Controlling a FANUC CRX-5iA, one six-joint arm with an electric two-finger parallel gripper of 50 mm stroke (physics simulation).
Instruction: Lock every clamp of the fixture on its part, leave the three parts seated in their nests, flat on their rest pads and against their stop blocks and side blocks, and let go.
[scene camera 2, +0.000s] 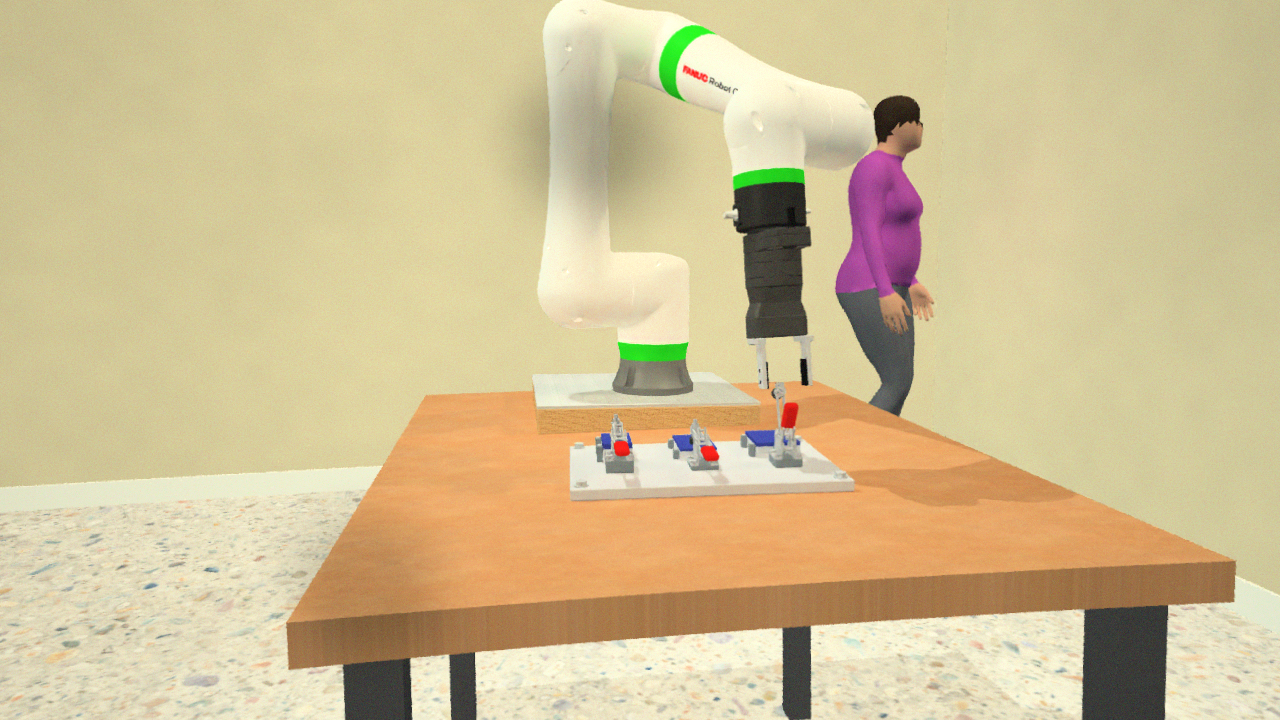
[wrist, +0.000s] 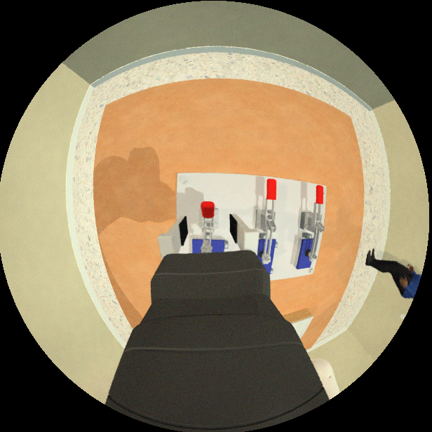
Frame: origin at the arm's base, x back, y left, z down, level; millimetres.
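Where they show: gripper, fingertip midpoint: (scene camera 2: 785, 387); arm's base, link origin: (scene camera 2: 652, 389).
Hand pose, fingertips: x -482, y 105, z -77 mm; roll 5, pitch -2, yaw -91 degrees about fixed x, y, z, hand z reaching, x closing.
Note:
Things, the pixels of their centre, and the offset from my fingertips. "*": a spot on its surface instead. Level surfaces: height alone.
- middle clamp's red handle, surface spot: (scene camera 2: 708, 453) * dx -60, dy -115, dz +69 mm
- middle blue part, body centre: (scene camera 2: 693, 444) dx +97, dy -103, dz +94 mm
- left clamp's red handle, body centre: (scene camera 2: 621, 448) dx -37, dy -220, dz +63 mm
- white fixture plate, surface spot: (scene camera 2: 644, 481) * dx -44, dy -193, dz +105 mm
- wooden table, surface height: dz +120 mm
My gripper (scene camera 2: 785, 384) (wrist: 208, 223) is open and empty, above the right-hand clamp in the scene view. That clamp's red handle (scene camera 2: 789, 414) (wrist: 207, 209) stands nearly upright and its arm is raised off the blue part (scene camera 2: 763, 437) (wrist: 217, 245). The middle clamp's red handle (scene camera 2: 708, 453) (wrist: 271, 189) is down, its arm over the middle blue part (scene camera 2: 685, 442) (wrist: 262, 246). The left clamp's red handle (scene camera 2: 621, 447) (wrist: 319, 194) is down too, its arm over the left blue part (wrist: 302, 254). Exact contact with pads and blocks is too small to tell.
The white fixture plate (scene camera 2: 644, 481) (wrist: 227, 182) lies on the wooden table (scene camera 2: 716, 546) (wrist: 225, 125). The robot's base board (scene camera 2: 572, 417) stands behind it. A person (scene camera 2: 886, 223) (wrist: 395, 267) is beyond the table.

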